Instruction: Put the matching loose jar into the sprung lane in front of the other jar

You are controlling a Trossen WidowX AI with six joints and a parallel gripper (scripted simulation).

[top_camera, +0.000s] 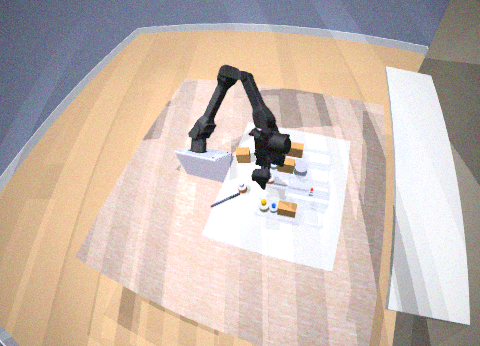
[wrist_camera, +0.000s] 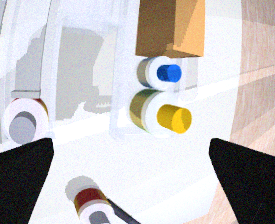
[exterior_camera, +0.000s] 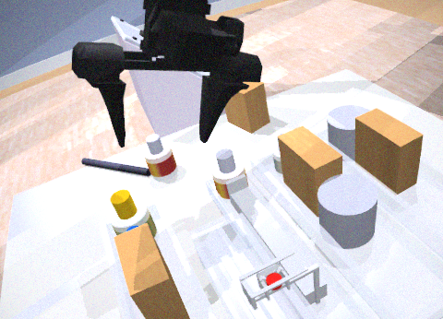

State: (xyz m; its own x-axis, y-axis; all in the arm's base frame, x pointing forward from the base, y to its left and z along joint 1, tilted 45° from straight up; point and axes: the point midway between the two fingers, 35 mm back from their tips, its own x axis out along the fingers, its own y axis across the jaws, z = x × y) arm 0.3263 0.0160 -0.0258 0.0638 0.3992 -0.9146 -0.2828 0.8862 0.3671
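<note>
The black rod lies 15 cm behind my gripper tip, 10 cm to the right of it and 10 cm below it. The rest, counted from my gripper tip: red knob (18 cm ahead, 6 cm to the left, 4 cm below).
</note>
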